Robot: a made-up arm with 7 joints.
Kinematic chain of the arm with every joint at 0, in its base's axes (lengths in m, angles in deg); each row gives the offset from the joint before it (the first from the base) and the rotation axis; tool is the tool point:
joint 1: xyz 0 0 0.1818 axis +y
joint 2: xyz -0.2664 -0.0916 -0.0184 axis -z
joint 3: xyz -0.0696 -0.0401 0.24 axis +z
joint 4: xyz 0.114 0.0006 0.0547 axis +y
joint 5: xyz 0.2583 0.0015 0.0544 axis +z
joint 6: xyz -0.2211 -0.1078 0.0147 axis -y
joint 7: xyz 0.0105 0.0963 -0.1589 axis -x
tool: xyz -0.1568 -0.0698 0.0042
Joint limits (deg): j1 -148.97..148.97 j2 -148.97..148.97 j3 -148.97..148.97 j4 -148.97..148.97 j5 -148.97..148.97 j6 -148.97..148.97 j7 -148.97..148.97
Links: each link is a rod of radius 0.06 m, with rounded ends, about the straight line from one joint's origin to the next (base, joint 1, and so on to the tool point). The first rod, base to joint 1, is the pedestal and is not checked.
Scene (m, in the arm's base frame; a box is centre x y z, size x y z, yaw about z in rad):
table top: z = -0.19
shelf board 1: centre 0.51 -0.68 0.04 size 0.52 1 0.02 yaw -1.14
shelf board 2: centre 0.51 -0.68 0.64 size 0.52 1 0.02 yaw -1.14
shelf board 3: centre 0.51 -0.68 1.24 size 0.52 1 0.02 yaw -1.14
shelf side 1: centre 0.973 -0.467 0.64 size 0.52 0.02 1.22 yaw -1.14
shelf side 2: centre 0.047 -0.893 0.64 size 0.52 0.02 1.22 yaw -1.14
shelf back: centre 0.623 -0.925 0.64 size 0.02 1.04 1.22 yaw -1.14
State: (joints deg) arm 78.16 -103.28 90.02 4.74 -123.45 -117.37 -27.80
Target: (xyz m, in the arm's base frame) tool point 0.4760 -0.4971 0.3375
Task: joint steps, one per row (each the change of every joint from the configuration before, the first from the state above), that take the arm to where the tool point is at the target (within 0.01 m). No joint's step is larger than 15 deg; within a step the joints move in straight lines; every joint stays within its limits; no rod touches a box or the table.
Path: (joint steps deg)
1: -3.82 12.98 -14.28 1.10 -2.84 -0.58 -0.81
2: -3.83 12.97 -14.28 1.10 -2.83 -0.58 -0.82
3: -3.82 12.98 -14.28 1.11 -2.84 -0.57 -0.81
4: -3.83 12.98 -14.28 1.10 -2.83 -0.58 -0.82
5: -3.82 12.97 -14.28 1.10 -2.84 -0.58 -0.81
6: -3.83 12.98 -14.28 1.10 -2.83 -0.58 -0.82
7: -3.82 12.98 -14.28 1.11 -2.84 -0.58 -0.81
8: -3.83 12.98 -14.28 1.10 -2.83 -0.57 -0.82
9: -3.82 12.97 -14.28 1.10 -2.84 -0.58 -0.81

